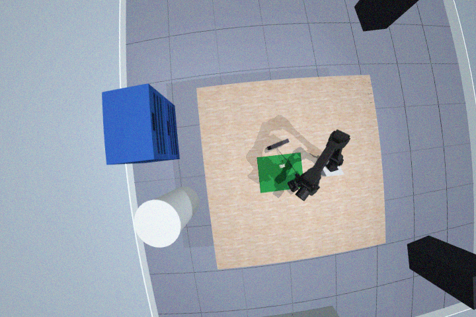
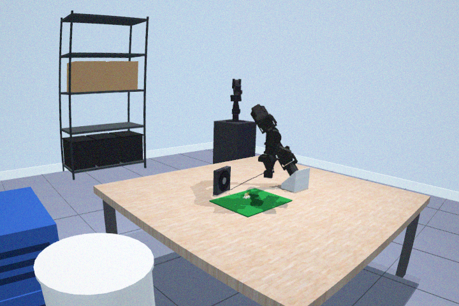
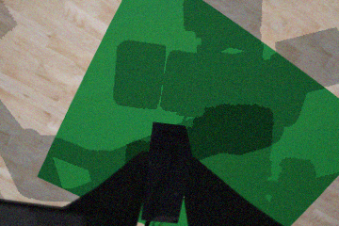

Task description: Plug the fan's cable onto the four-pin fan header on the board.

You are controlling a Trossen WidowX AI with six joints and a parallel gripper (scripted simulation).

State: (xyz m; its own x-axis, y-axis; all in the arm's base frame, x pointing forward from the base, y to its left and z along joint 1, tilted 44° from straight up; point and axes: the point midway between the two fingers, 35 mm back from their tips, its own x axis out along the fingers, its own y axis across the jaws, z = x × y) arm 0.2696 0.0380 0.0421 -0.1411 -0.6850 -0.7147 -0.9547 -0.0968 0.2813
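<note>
Now: the green board 14 cm below my gripper tip, 7 cm ahead of it and 4 cm to the right of it. From my gripper tip the other things lie so: black fan: 22 cm to the right, 7 cm below, 6 cm ahead; plug: 1 cm to the right.
</note>
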